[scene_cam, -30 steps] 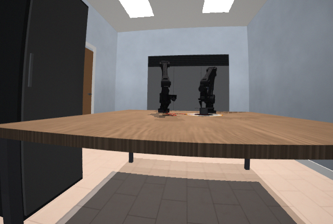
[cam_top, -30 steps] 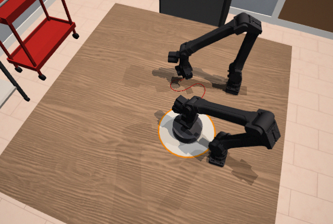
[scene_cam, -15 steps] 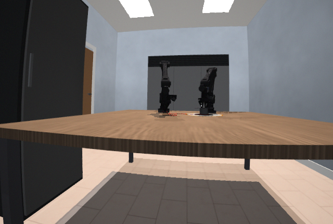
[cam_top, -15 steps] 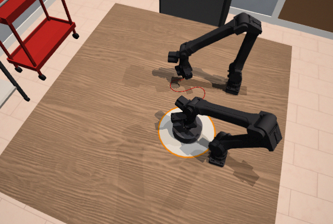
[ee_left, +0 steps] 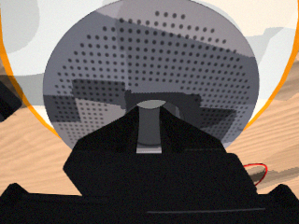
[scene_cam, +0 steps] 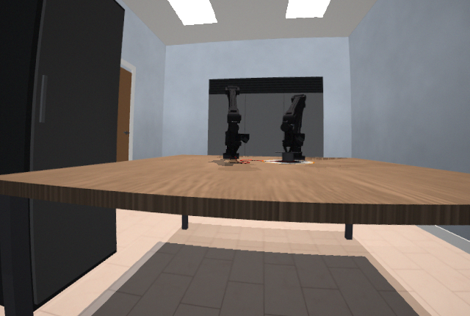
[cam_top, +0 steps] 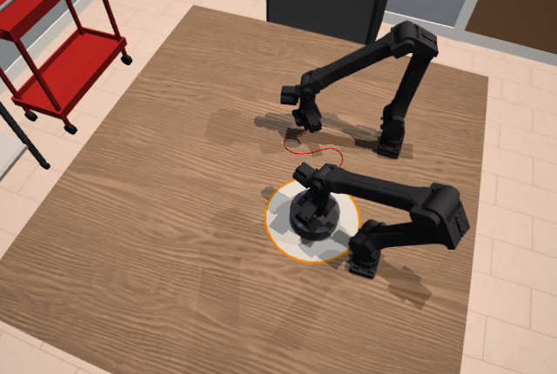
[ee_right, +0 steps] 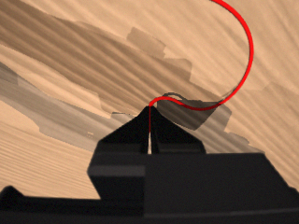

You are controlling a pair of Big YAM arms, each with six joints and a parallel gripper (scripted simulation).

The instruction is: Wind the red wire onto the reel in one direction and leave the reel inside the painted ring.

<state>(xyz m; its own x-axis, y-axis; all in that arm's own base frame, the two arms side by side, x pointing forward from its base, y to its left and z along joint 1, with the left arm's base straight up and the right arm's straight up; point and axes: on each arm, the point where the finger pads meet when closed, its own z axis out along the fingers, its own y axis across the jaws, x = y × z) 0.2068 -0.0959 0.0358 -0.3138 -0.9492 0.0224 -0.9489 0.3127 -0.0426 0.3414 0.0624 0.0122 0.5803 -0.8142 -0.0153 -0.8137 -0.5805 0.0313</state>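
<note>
The orange painted ring lies 50 mm below my left hand and 10 mm ahead of it. The rest, counted from my left hand: dark grey reel (20 mm below).
</note>
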